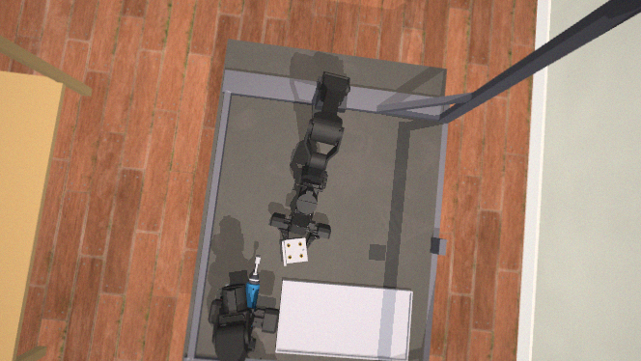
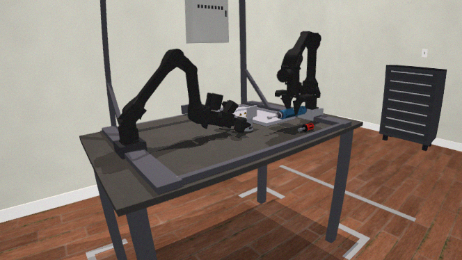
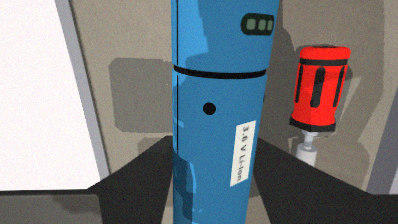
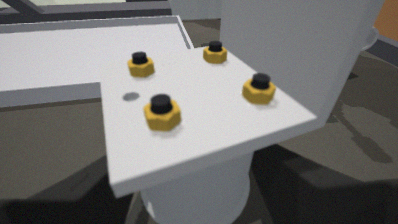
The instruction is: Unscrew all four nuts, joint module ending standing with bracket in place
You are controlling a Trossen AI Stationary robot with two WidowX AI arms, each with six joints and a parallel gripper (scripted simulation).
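My right gripper is now 30 mm to the right of the joint module. The rest, counted from my right hand: grey socket 100 mm ahead, 90 mm to the left, 30 mm above; then red-handled tool 170 mm ahead, 240 mm to the left, 20 mm below; then white bracket 30 mm to the left, 40 mm above.
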